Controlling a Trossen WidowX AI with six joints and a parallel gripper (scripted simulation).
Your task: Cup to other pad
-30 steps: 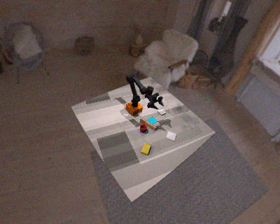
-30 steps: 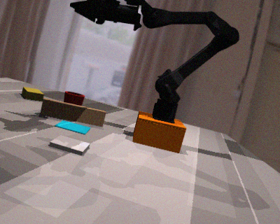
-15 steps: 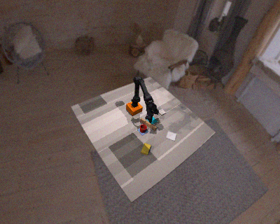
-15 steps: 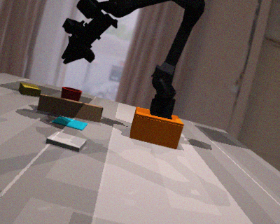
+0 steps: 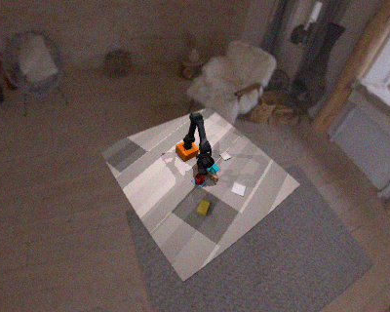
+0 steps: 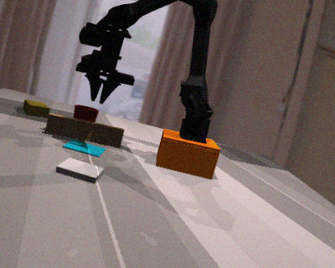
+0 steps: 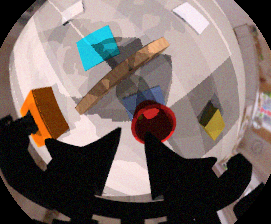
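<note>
Now: gripper tip 17 cm to the right of the cyan pad, 11 cm above it and 2 cm past it. Round my gripper tip: yellow block 23 cm ahead, 15 cm to the right, 8 cm below; then wooden bar 8 cm to the left, 8 cm below.
</note>
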